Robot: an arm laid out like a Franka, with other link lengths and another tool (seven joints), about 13 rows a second.
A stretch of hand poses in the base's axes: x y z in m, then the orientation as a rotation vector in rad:
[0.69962 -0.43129 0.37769 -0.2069 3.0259 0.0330]
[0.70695 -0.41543 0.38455 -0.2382 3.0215 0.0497]
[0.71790 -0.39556 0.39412 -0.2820 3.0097 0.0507]
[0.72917 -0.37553 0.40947 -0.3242 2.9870 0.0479]
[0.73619 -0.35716 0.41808 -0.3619 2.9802 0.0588]
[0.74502 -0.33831 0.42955 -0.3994 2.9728 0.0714]
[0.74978 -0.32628 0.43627 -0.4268 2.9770 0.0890]
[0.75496 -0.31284 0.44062 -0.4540 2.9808 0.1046]
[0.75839 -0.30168 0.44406 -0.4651 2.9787 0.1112]
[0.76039 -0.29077 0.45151 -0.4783 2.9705 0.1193]
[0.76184 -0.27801 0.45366 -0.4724 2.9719 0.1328]
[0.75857 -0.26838 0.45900 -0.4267 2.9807 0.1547]
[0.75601 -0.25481 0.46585 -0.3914 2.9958 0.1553]
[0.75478 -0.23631 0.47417 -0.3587 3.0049 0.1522]
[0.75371 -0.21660 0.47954 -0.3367 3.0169 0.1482]
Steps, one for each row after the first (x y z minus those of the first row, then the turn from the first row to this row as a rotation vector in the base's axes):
[0.00733 0.01586 0.00686 0.0100 -0.0014 0.0213]
[0.01828 0.03573 0.01643 0.0097 -0.0098 0.0507]
[0.02955 0.05576 0.03178 0.0078 -0.0287 0.0796]
[0.03657 0.07413 0.04039 0.0138 -0.0309 0.1053]
[0.04540 0.09298 0.05186 0.0211 -0.0331 0.1311]
[0.05016 0.10501 0.05858 0.0311 -0.0243 0.1494]
[0.05534 0.11845 0.06293 0.0398 -0.0157 0.1675]
[0.05877 0.12961 0.06637 0.0438 -0.0157 0.1752]
[0.06077 0.14052 0.07382 0.0492 -0.0213 0.1848]
[0.06222 0.15328 0.07597 0.0582 -0.0196 0.1813]
[0.05895 0.16291 0.08131 0.0740 -0.0151 0.1513]
[0.05639 0.17648 0.08816 0.0746 -0.0045 0.1271]
[0.05516 0.19498 0.09648 0.0732 0.0005 0.1049]
[0.05409 0.21469 0.10185 0.0705 0.0098 0.0896]

